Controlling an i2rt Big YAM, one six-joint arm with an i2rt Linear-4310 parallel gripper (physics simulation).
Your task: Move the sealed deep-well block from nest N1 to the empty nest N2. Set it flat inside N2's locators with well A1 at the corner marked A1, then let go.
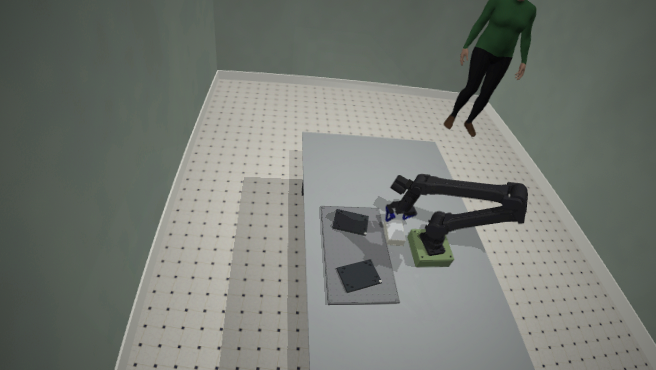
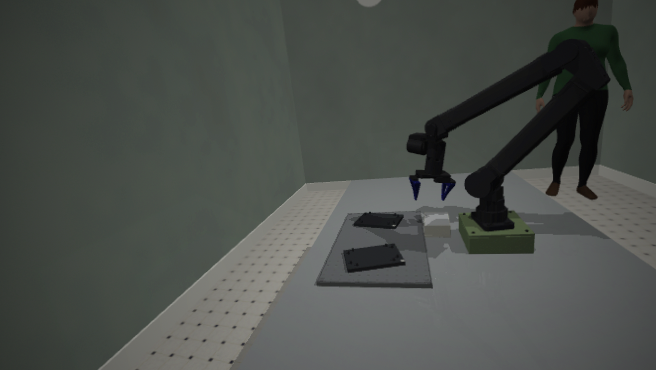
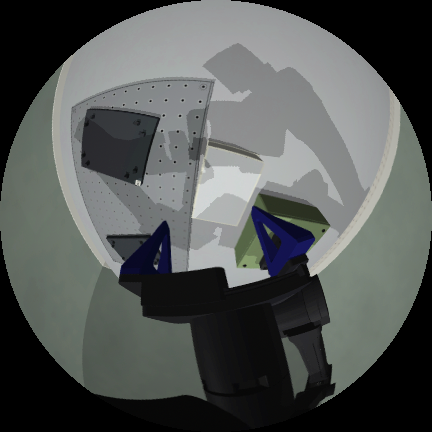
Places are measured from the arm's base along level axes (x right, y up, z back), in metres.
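Pixels of known places: gripper, fingertip midpoint: [image 1: 394, 219] [image 2: 429, 200] [image 3: 209, 216]; arm's base, origin of the base link: [image 1: 431, 244] [image 2: 491, 222].
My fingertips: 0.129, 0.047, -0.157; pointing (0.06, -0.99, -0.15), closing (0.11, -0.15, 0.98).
For each thing: its top centre in the pictures, then the offset to it from my fingertips, as dx, dy, dz.
- white box-shaped block, middle of its top: [image 3: 224, 191] [image 2: 436, 218] [image 1: 395, 229] -0.008, -0.068, +0.021
- far nest, middle of its top: [image 3: 104, 145] [image 2: 378, 216] [image 1: 351, 219] +0.083, -0.075, -0.174
- grey perforated board, middle of its top: [image 3: 126, 213] [image 2: 378, 239] [image 1: 357, 249] -0.074, -0.096, -0.189
A white box-shaped block [image 1: 396, 235] [image 2: 437, 226] [image 3: 227, 187], seemingly the deep-well block, lies on the table close against the board's edge on the base side. My gripper [image 1: 396, 220] [image 2: 430, 200] [image 3: 209, 216] is open and empty, above the table near the block's far end, fingers pointing down. Two dark nest plates sit on the perforated board: the far nest [image 1: 351, 222] [image 2: 378, 220] [image 3: 120, 142] and the near nest [image 1: 358, 276] [image 2: 374, 258] [image 3: 131, 246]. No block sits in either. Each has a white mark at one corner. I cannot read which is N1 or N2.
The grey perforated board [image 1: 330, 260] [image 2: 375, 278] [image 3: 175, 100] carries both nests, with small upright locators on the plates. The green arm base [image 1: 440, 260] [image 2: 500, 244] [image 3: 245, 250] stands just beyond the block. A person [image 1: 505, 30] [image 2: 600, 35] stands behind the table.
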